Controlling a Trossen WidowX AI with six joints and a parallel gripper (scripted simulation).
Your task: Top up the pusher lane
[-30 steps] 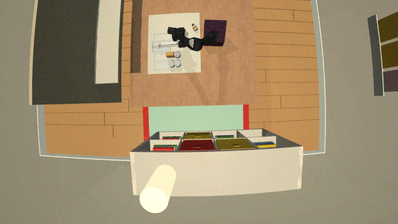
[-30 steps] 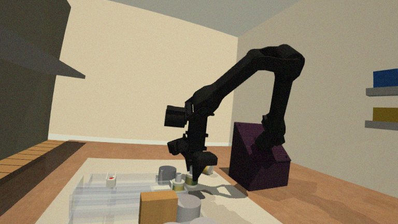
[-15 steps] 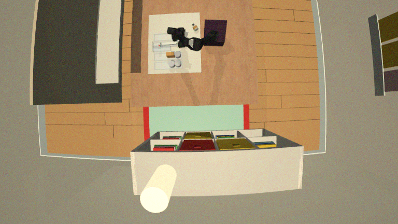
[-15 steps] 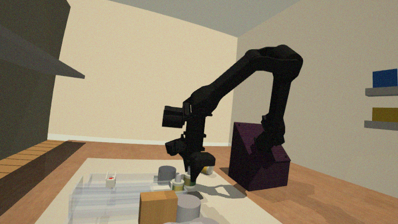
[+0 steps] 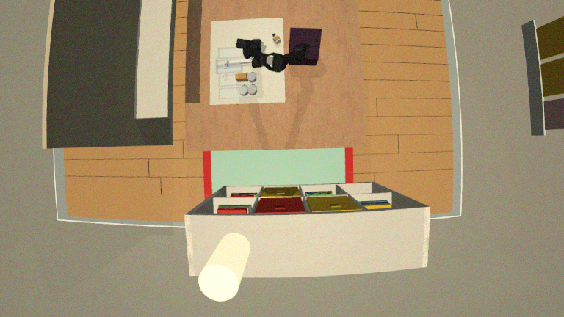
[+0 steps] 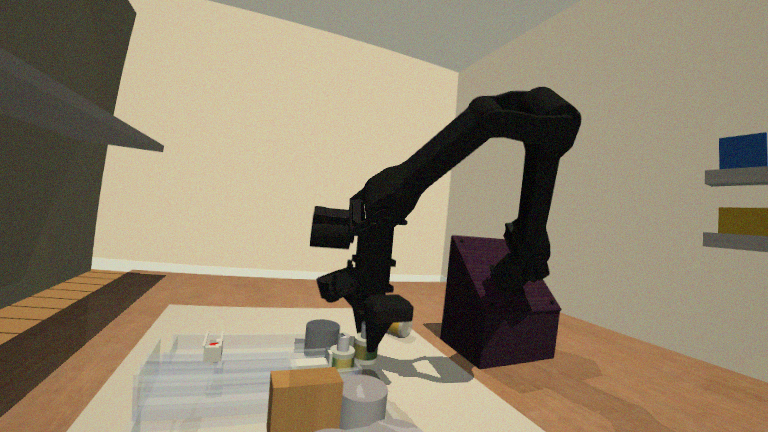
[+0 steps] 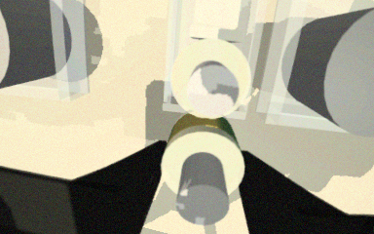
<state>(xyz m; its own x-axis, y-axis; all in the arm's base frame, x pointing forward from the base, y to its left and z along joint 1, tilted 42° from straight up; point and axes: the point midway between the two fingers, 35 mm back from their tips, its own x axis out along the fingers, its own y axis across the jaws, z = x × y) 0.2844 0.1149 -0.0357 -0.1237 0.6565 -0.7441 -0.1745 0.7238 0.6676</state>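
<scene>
Right now my gripper tip is 180 mm short of the clear sprung lane, 60 mm to the right of it and 30 mm above it.
</scene>
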